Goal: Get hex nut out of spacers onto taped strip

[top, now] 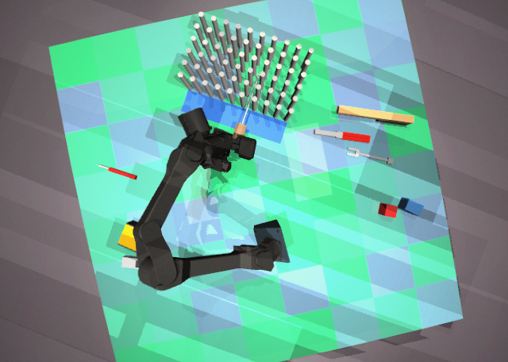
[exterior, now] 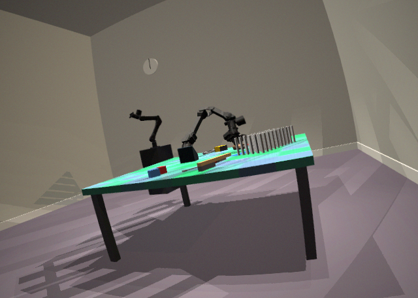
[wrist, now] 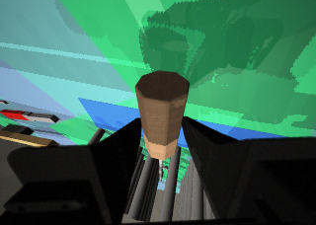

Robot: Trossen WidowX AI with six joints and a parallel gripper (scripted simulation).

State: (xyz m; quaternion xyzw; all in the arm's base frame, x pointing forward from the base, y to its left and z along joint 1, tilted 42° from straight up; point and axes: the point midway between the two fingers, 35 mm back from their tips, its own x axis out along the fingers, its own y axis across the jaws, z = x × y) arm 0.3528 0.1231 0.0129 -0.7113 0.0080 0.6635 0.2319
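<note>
My gripper tip is now 80 mm short of the blue taped strip, 40 mm above it and 10 mm to the right of it. Also, from my gripper tip: red screwdriver 460 mm to the left, 70 mm behind, 30 mm below; hex nut 220 mm ahead, 90 mm to the right, 30 mm below; wire hook tool 100 mm ahead, 40 mm to the right.
</note>
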